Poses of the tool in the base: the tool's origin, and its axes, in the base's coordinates. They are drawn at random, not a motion.
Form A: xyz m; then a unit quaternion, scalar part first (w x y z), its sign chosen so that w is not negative.
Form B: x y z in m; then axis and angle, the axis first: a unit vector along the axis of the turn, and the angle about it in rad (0 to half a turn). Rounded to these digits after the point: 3 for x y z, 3 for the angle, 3 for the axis.
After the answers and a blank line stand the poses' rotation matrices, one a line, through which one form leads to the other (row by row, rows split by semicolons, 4 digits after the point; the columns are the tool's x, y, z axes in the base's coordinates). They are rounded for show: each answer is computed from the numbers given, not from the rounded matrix.
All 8 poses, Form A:
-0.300 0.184 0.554 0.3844 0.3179 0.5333 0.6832
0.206 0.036 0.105 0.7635 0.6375 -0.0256 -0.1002
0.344 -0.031 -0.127 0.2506 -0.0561 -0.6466 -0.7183
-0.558 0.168 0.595 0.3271 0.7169 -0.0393 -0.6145
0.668 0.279 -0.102 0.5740 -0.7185 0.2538 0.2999
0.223 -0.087 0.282 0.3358 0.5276 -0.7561 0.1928
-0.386 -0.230 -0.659 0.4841 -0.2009 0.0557 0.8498
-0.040 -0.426 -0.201 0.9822 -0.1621 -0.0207 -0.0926
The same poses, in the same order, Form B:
-0.300 0.184 0.554 0.344 0.578 0.740 2.352
0.206 0.036 0.105 0.987 -0.040 -0.155 1.404
0.344 -0.031 -0.127 -0.058 -0.668 -0.742 2.635
-0.558 0.168 0.595 0.759 -0.042 -0.650 2.475
0.668 0.279 -0.102 -0.877 0.310 0.366 1.919
0.223 -0.087 0.282 0.560 -0.803 0.205 2.457
-0.386 -0.230 -0.659 -0.230 0.064 0.971 2.131
-0.040 -0.426 -0.201 -0.863 -0.110 -0.493 0.378

-0.5023 -0.1862 0.8444; 0.8643 -0.1357 0.4843; 0.0244 0.9731 0.2291
0.9786 0.1204 -0.1668; -0.1856 0.1671 -0.9683; -0.0887 0.9786 0.1859
-0.8681 0.4326 -0.2435; -0.2875 -0.0382 0.9570; 0.4047 0.9008 0.1575
0.2418 0.3456 -0.9067; -0.4583 -0.7829 -0.4207; -0.8553 0.5172 -0.0309
0.6913 -0.7089 -0.1396; -0.0204 -0.2123 0.9770; -0.7223 -0.6726 -0.1612
-0.2177 -0.9273 -0.3044; -0.6684 0.3689 -0.6459; 0.7113 0.0628 -0.7001
-0.4506 -0.8452 -0.2875; 0.8004 -0.5251 0.2892; -0.3954 -0.0998 0.9131
0.9820 0.1886 -0.0106; -0.1752 0.9303 0.3223; 0.0707 -0.3146 0.9466

